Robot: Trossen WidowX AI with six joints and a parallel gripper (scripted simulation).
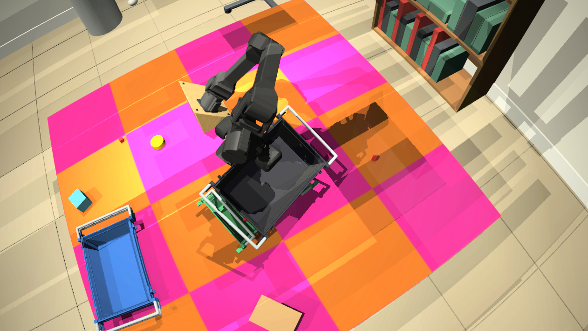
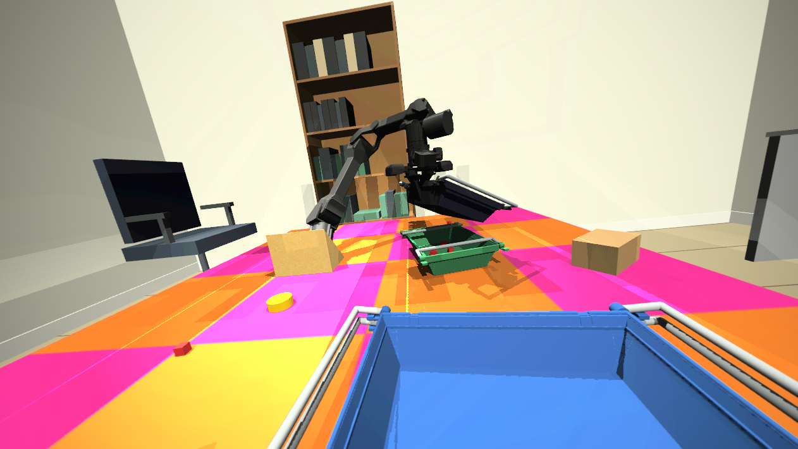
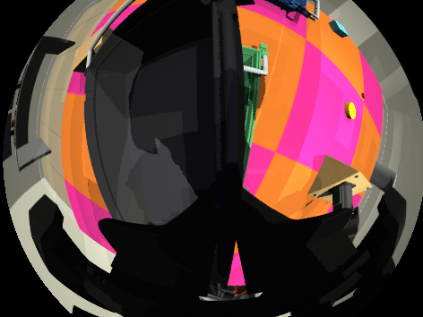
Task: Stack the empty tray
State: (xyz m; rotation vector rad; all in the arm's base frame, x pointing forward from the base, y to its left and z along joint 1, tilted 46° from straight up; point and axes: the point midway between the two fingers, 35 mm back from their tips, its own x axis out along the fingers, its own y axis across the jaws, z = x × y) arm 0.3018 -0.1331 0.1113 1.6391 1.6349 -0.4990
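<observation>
The black tray lies 8 cm ahead of my gripper tip and 2 cm to the left of it. The rest, counted from my gripper tip: cyan cube (33 cm behind, 55 cm to the right, 15 cm below); then yellow disc (36 cm behind, 20 cm to the right, 16 cm below); then cardboard box (37 cm ahead, 20 cm to the right, 14 cm below).
</observation>
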